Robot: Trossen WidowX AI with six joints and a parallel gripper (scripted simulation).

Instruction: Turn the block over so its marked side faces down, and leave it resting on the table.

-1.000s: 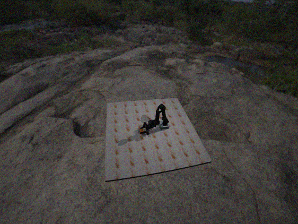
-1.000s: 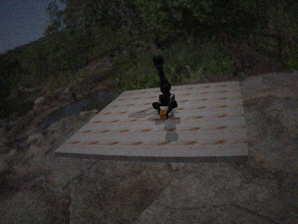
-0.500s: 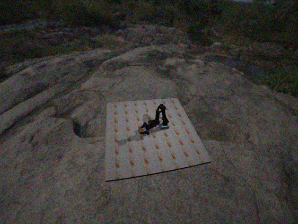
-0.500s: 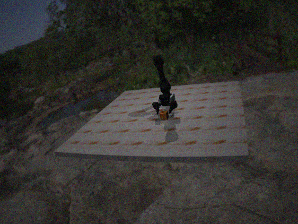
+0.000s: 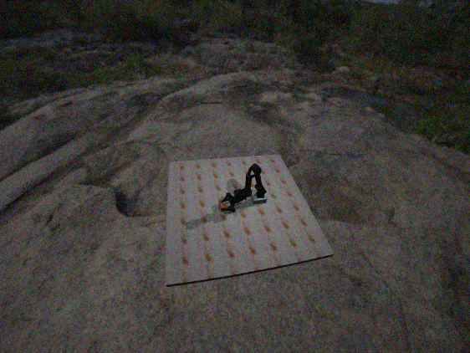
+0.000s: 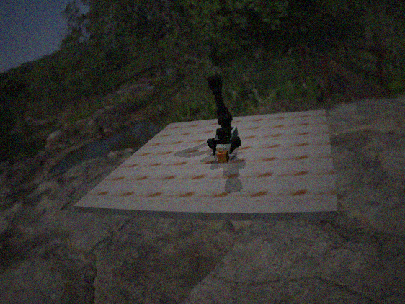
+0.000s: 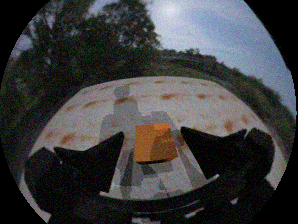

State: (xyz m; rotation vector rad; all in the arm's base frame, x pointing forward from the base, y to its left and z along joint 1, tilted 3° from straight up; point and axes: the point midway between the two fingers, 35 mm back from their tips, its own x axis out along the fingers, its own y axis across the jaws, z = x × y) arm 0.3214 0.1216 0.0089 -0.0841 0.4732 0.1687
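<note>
My gripper tip is now 3 cm past the orange block and 2 cm above it.
</note>
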